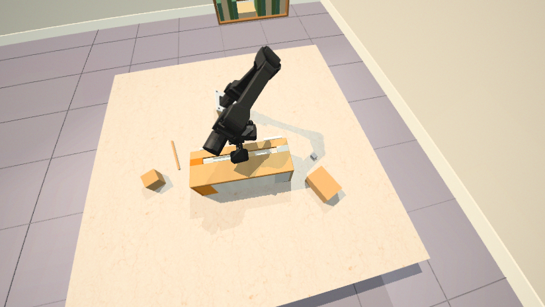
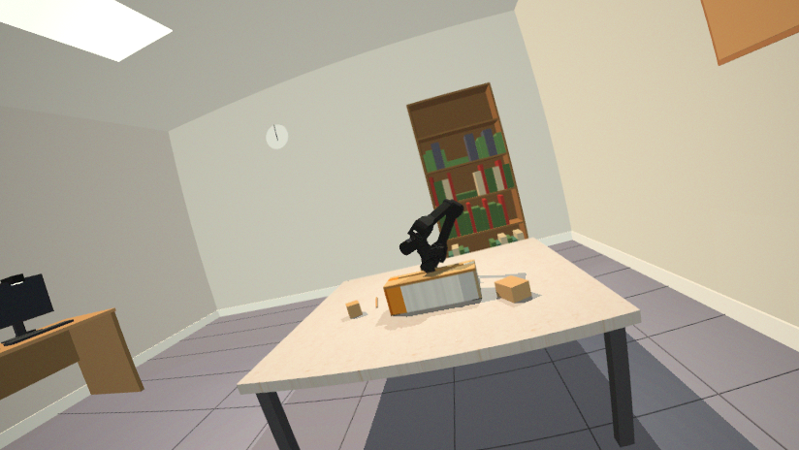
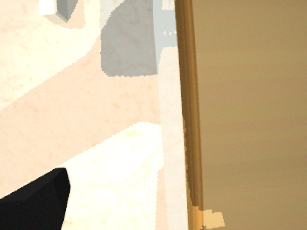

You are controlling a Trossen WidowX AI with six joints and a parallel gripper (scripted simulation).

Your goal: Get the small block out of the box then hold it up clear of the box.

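Now: the small tan block 50 mm ahead of my gripper tip and 20 mm to the left of it. Round my gripper tip: thin wooden stick 330 mm to the right, 80 mm below, 60 mm behind; then clear-fronted box 40 mm ahead, 20 mm to the right, 20 mm below; then small grey block 310 mm to the left, 80 mm below, 50 mm ahead.
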